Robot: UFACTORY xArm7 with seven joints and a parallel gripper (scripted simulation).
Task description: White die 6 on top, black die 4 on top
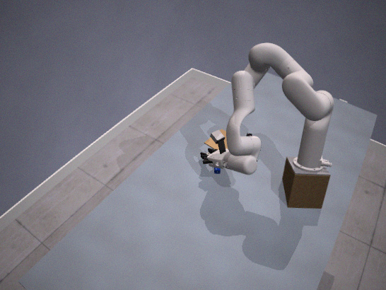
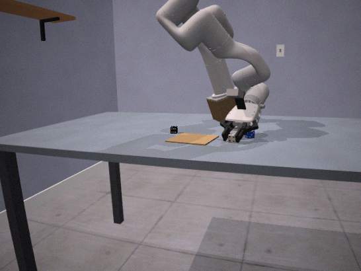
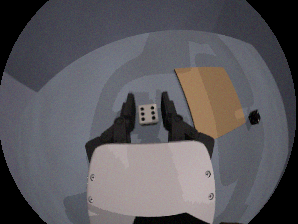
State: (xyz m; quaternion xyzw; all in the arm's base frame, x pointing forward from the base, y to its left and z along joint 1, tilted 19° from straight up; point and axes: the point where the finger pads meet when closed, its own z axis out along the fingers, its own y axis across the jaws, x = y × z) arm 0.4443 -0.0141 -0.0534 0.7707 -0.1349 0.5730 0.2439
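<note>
My gripper is now 1 cm above the white die. Also, from my hand: blue die (7 cm behind, 6 cm to the left, 1 cm below); black die (21 cm to the right, 14 cm behind, 1 cm below); mat (13 cm to the right, 4 cm behind, 2 cm below).
</note>
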